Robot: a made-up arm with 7 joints.
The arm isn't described. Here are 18 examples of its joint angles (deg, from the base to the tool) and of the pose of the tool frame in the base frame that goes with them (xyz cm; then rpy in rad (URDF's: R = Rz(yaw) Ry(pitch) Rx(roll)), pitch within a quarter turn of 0, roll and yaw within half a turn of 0).
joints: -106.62 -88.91 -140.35 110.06 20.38 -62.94 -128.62
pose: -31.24 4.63 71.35 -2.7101 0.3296 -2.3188
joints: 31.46 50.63 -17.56 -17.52 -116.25 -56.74 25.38
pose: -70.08 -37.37 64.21 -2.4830 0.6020 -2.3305
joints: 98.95 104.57 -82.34 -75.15 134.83 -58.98 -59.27
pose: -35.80 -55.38 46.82 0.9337 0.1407 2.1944
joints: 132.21 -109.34 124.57 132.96 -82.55 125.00 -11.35
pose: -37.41 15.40 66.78 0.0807 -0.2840 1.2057
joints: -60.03 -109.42 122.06 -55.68 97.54 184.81 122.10
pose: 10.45 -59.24 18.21 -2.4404 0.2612 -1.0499
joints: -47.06 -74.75 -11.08 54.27 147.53 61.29 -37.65
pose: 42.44 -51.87 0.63 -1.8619 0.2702 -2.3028
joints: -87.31 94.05 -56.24 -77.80 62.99 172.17 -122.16
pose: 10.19 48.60 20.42 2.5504 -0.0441 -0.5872
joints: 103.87 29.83 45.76 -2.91 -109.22 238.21 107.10
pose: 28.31 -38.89 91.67 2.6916 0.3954 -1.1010
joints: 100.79 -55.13 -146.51 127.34 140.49 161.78 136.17
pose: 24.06 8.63 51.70 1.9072 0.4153 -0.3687
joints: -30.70 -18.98 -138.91 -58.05 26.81 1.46 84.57
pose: 59.08 -3.05 96.42 -0.2812 -0.6871 1.7809
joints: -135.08 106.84 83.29 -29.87 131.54 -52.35 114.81
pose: 29.56 66.17 -11.27 1.7525 0.3044 -0.6340
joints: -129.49 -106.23 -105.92 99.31 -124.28 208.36 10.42
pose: -59.27 -11.26 25.10 -2.3519 0.0981 -1.2644
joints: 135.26 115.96 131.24 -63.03 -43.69 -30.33 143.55
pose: 73.59 -23.34 49.02 -1.7573 -0.3425 2.7112
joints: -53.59 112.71 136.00 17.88 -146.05 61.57 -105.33
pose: -47.41 48.33 -22.65 -1.7197 -0.5125 0.5899
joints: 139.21 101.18 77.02 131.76 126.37 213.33 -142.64
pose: -4.29 -22.79 21.41 0.0972 -1.0666 -2.4980
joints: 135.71 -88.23 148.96 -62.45 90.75 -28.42 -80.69
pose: -23.44 79.21 13.67 -0.3980 0.5136 -0.3526
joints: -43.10 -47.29 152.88 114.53 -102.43 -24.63 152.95
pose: 3.30 26.38 98.50 -1.8346 -0.2261 -1.5196
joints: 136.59 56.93 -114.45 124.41 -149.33 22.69 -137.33
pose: 49.09 38.49 40.47 -1.9746 0.1786 -1.8271
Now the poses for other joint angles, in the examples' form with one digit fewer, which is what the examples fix.
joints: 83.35 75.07 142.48 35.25 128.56 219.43 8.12
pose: 1.4 -65.1 25.2 -1.440 -0.054 0.400
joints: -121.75 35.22 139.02 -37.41 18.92 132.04 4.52
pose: -6.7 17.2 100.4 0.600 0.634 -1.935
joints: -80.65 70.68 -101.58 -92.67 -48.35 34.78 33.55
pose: 44.3 18.5 57.8 -1.861 0.140 -0.706
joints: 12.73 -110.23 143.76 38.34 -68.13 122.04 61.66
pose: 78.7 5.6 27.4 -1.076 0.937 -1.124
